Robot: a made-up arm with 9 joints.
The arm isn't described. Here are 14 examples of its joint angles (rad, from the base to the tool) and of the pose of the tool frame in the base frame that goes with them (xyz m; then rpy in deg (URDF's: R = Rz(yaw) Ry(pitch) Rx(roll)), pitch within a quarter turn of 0, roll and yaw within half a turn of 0).
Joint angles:
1: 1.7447 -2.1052 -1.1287 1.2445 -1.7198 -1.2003 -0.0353 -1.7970 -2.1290
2: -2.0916 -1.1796 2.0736 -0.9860 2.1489 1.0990 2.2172 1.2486 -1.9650
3: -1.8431 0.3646 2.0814 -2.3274 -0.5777 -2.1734 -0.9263 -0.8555 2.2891
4: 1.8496 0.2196 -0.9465 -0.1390 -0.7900 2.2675 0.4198 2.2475 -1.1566
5: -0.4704 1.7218 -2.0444 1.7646 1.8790 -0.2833 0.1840 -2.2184 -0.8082
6: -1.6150 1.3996 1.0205 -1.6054 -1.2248 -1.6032 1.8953 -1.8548 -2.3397
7: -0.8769 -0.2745 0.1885 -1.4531 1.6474 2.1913 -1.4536 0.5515 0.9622
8: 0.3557 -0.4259 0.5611 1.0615 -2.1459 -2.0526 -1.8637 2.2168 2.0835
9: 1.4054 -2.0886 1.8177 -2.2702 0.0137 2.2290 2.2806 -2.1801 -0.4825
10: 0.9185 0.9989 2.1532 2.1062 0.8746 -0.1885 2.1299 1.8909 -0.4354
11: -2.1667 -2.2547 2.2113 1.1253 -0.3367 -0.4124 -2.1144 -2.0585 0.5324
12: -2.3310 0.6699 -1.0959 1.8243 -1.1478 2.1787 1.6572 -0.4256 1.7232
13: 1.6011 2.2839 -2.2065 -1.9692 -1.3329 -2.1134 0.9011 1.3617 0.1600
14: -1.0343 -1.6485 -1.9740 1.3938 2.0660 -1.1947 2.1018 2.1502 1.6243
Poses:
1: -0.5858 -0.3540 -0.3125 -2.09 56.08 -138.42
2: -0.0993 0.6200 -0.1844 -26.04 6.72 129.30
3: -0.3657 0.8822 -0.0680 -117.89 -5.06 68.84
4: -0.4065 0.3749 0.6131 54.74 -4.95 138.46
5: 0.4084 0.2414 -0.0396 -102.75 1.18 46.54
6: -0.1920 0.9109 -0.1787 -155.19 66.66 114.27
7: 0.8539 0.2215 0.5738 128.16 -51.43 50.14
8: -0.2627 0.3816 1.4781 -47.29 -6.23 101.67
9: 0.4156 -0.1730 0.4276 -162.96 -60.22 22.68
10: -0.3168 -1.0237 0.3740 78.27 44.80 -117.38
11: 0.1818 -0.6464 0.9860 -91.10 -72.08 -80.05
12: -0.2928 0.7930 0.9501 30.37 -45.22 173.06
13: -0.0497 -0.3216 0.3415 -29.63 35.28 -112.39
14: 0.5984 0.1670 0.1955 89.34 -25.98 48.95
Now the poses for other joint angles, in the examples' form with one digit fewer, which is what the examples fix.
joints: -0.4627 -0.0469 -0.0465 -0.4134 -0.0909 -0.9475 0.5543 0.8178 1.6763
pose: 0.023 0.200 1.040 13.6 -65.4 -136.0
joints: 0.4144 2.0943 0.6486 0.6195 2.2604 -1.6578 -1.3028 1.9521 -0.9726
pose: -0.645 -0.467 0.203 -155.1 39.2 -82.8
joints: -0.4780 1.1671 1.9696 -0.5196 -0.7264 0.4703 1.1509 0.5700 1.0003
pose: 0.316 0.716 -0.007 132.9 14.9 86.7
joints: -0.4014 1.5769 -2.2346 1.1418 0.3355 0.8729 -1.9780 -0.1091 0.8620
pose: 0.255 -0.485 0.027 136.7 -10.3 13.1
